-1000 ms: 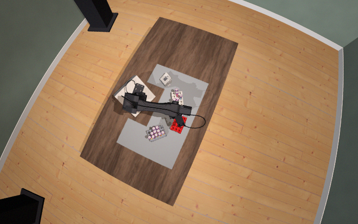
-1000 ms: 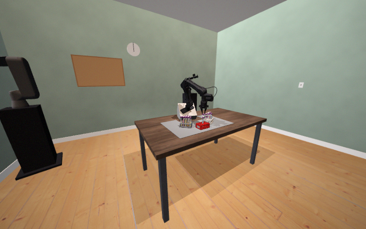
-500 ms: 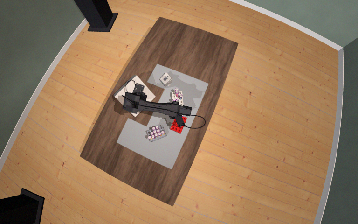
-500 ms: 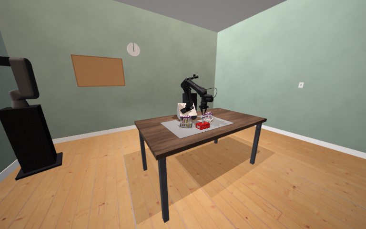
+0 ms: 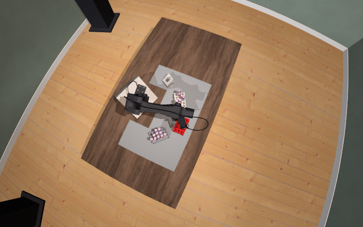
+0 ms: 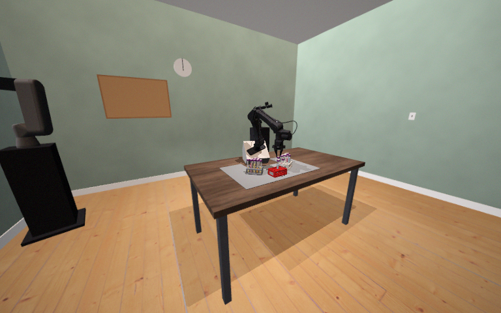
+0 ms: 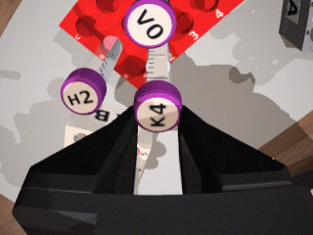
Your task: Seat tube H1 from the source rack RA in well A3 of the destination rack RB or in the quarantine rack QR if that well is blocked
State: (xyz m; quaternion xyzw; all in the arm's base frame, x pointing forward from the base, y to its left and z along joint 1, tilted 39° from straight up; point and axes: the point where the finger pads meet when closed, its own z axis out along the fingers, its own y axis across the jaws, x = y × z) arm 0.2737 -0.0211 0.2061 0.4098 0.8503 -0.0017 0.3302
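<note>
Now: hand 150 mm past the tube H1, 160 mm to the left of it and 70 mm above it. The rest, counted from my hand: red rack QR: 20 mm ahead, 40 mm to the right, 110 mm below; then grey rack RA: 130 mm behind, 140 mm to the right, 110 mm below; then white rack RB: 20 mm behind, 150 mm to the left, 110 mm below.
</note>
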